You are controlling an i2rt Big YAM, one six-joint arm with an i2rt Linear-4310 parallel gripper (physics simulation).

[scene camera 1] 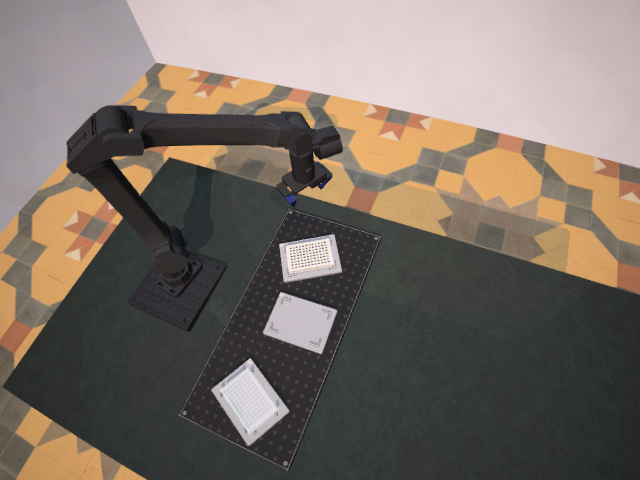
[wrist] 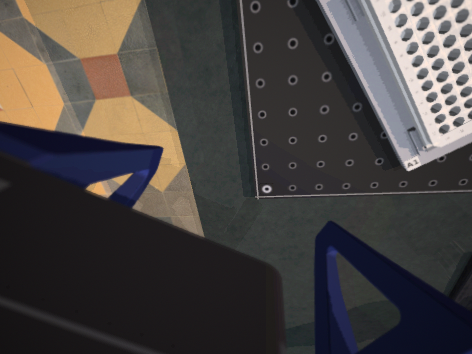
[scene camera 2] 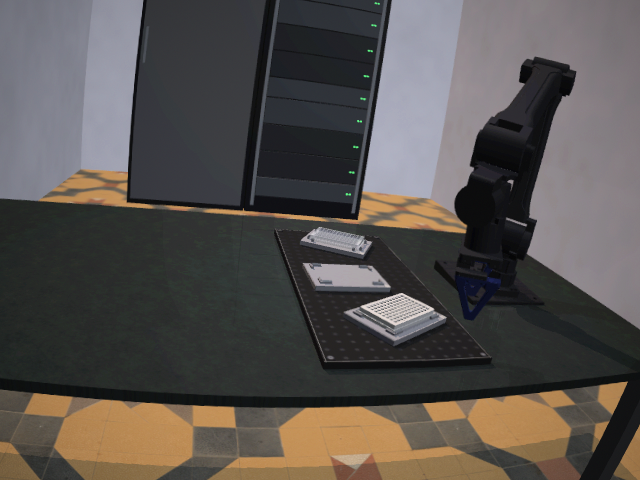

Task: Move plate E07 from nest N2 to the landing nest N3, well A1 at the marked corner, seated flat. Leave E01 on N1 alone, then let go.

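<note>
A white, opaque plate with round wells point(scene camera 1: 310, 255) point(scene camera 2: 400, 310) point(wrist: 440, 60) sits on a pale nest point(scene camera 1: 336, 267) point(scene camera 2: 377, 330) point(wrist: 370, 65), whose corner mark reads A1 in the wrist view. A clearer plate point(scene camera 1: 249, 401) point(scene camera 2: 338, 238) sits on the nest point(scene camera 1: 250, 438) at the board's other end. Between them is a bare nest point(scene camera 1: 299, 322) point(scene camera 2: 346, 277) with corner brackets. I cannot read plate or nest names. My gripper point(scene camera 1: 308, 192) point(scene camera 2: 470, 316) point(wrist: 244, 195) is open and empty, raised outside the board's end, off to the side of the opaque plate.
All three nests stand at different angles on a black perforated board point(scene camera 1: 310, 377) point(scene camera 2: 330, 346) point(wrist: 300, 125). The board lies on a dark green table point(scene camera 1: 439, 372) point(scene camera 2: 155, 310). The arm's base plate point(scene camera 1: 149, 304) is beside the board. A rack cabinet point(scene camera 2: 196, 103) stands behind the table.
</note>
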